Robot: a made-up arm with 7 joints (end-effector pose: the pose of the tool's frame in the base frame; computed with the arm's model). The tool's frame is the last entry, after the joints.
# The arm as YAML. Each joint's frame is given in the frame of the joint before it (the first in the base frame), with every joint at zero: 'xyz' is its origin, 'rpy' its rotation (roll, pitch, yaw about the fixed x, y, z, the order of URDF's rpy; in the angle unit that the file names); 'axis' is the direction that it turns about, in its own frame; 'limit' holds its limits. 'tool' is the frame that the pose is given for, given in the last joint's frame.
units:
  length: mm
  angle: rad
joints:
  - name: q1
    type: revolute
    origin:
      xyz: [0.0, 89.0, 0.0]
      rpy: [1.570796, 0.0, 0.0]
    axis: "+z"
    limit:
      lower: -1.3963
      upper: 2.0
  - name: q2
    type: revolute
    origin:
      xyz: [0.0, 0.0, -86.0]
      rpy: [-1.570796, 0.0, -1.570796]
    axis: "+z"
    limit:
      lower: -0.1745
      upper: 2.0
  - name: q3
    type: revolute
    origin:
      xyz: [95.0, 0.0, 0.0]
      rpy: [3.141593, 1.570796, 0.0]
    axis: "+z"
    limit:
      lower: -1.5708
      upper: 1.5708
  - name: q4
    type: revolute
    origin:
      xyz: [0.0, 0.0, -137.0]
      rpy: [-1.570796, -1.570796, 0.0]
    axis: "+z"
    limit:
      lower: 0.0
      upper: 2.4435
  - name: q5
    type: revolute
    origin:
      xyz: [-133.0, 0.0, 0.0]
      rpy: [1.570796, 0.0, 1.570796]
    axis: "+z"
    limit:
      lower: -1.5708
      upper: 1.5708
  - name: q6
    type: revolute
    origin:
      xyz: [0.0, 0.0, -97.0]
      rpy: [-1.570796, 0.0, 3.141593]
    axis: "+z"
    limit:
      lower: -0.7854
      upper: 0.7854
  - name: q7
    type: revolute
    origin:
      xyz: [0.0, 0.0, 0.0]
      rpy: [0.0, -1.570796, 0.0]
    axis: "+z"
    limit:
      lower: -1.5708
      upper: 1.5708
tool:
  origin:
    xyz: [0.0, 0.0, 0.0]
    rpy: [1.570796, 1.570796, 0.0]
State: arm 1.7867 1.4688 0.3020 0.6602 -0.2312 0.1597 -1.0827
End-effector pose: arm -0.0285 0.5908 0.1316 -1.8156 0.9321 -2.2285
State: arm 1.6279 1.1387 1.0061 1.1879 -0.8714 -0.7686 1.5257
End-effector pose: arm -0.0370 0.5392 0.1122 1.6359 -1.3280 -0.5069
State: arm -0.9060 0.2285 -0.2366 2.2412 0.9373 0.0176 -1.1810
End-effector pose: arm 0.0322 0.1540 -0.1973 0.2234 -0.5422 0.9996
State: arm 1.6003 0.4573 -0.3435 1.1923 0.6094 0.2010 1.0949
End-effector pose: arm 0.3101 0.2504 0.2105 -0.5426 -2.1026 -1.4554
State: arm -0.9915 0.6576 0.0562 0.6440 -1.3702 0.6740 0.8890
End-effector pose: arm -0.1960 0.4354 -0.2930 0.2421 1.6529 -1.0055
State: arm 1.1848 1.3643 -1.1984 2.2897 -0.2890 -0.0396 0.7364
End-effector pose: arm 0.1852 0.2208 -0.0073 0.6273 -1.0079 -2.3910
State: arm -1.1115 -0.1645 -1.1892 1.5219 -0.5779 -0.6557 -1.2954
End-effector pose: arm -0.1459 -0.0752 -0.1676 -0.1710 -1.1685 0.5325
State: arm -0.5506 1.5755 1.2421 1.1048 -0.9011 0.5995 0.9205
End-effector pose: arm 0.1591 0.5094 0.1324 1.4427 -0.1250 -0.1931
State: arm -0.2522 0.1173 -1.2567 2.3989 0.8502 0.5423 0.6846
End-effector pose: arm 0.0267 0.0354 -0.0889 -2.4509 -0.4820 -0.7844
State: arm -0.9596 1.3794 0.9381 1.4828 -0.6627 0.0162 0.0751
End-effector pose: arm 0.1870 0.4578 -0.0344 1.5584 -0.5833 -1.4526
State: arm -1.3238 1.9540 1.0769 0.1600 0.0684 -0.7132 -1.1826
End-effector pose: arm 0.1997 0.5887 0.0324 2.3036 -1.5723 -0.6176
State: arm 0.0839 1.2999 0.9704 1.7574 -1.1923 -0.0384 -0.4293
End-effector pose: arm 0.1164 0.4073 0.1393 -2.7040 0.8731 0.5692
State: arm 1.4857 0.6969 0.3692 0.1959 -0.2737 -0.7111 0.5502
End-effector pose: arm 0.3429 0.4811 0.0127 0.5911 -2.2138 -0.2288
